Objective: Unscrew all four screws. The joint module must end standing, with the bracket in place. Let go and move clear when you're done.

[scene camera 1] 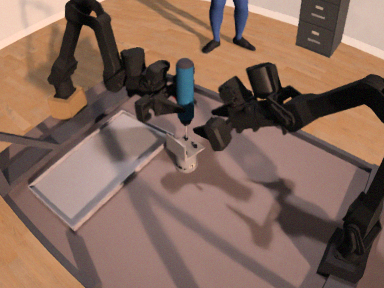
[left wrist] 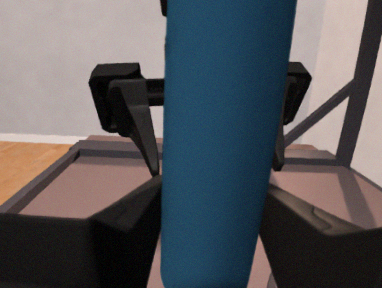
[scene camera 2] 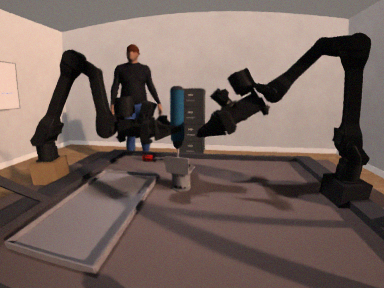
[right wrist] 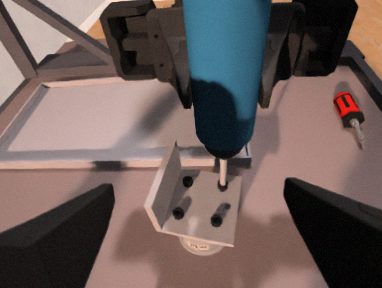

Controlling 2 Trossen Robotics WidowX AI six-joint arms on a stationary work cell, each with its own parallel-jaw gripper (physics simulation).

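Places are measured from the left arm's base along level axes (x back, y right, z up), in centimetres.
Pixels of known places: left gripper, between the fingertips: [scene camera 1: 190,106] [left wrist: 208,186] [scene camera 2: 182,128] [right wrist: 225,102]; right gripper, between the fingertips: [scene camera 1: 203,121] [scene camera 2: 197,134] [right wrist: 199,189]; left arm's base, origin of its link: [scene camera 1: 65,93] [scene camera 2: 48,159]; right arm's base, origin of its link: [scene camera 1: 349,251] [scene camera 2: 347,179].
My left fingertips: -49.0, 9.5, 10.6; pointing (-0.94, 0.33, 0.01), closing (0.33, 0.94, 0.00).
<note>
For each thing: its top centre in the pictures, then the offset to it from my left fingertips, as dx, dy, dz.
- light grey joint module, centre of its top: [right wrist: 201,202] [scene camera 1: 185,147] [scene camera 2: 181,168] +0.9, +1.8, -12.3
- blue electric screwdriver, centre of its top: [scene camera 1: 185,60] [scene camera 2: 177,86] +1.4, -0.5, +12.5
- shallow grey tray, centre of its top: [right wrist: 120,110] [scene camera 1: 99,160] [scene camera 2: 100,199] +24.3, +9.7, -17.0
- red screwdriver, centre of its top: [right wrist: 355,109] [scene camera 2: 152,155] +9.9, -25.3, -15.7
The light grey joint module [scene camera 1: 187,165] [scene camera 2: 181,183] [right wrist: 201,246] stands upright, with the L-shaped bracket [scene camera 1: 176,146] [scene camera 2: 177,165] [right wrist: 202,200] on top. Black screw heads [right wrist: 187,181] show on its plate in the right wrist view, one under the driver's bit. The blue electric screwdriver [scene camera 1: 185,87] [scene camera 2: 177,107] [left wrist: 220,125] [right wrist: 225,70] is upright, bit down at the far right screw. My left gripper [scene camera 1: 181,107] [scene camera 2: 172,130] [left wrist: 208,186] is shut on it. My right gripper [scene camera 1: 204,121] [scene camera 2: 200,134] [right wrist: 199,189] is open and empty, above and beside the bracket.
A shallow grey tray [scene camera 1: 52,207] [scene camera 2: 55,258] [right wrist: 100,164] lies to the left of the module. A red screwdriver [scene camera 2: 149,157] [right wrist: 347,106] lies on the table toward the back. A person [scene camera 2: 132,80] and a dark cabinet [scene camera 1: 320,30] [scene camera 2: 195,120] stand beyond the table.
</note>
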